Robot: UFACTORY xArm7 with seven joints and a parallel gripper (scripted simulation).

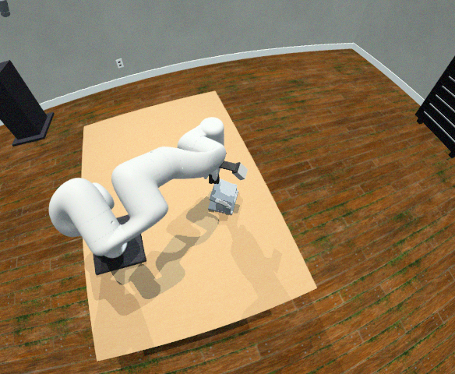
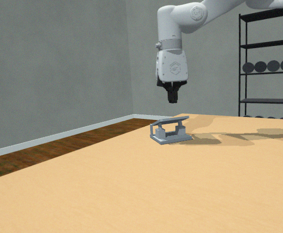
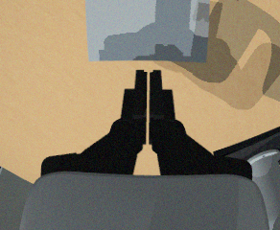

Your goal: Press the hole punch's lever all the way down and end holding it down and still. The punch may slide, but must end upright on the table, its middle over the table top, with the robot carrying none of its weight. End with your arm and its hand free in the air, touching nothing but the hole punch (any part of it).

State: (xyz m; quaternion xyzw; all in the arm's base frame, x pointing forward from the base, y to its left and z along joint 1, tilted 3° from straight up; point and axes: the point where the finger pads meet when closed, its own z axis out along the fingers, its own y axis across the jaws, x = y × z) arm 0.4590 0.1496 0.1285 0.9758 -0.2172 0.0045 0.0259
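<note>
The grey hole punch lies 4 cm ahead of my hand, 2 cm to the right of it and 12 cm below it.
</note>
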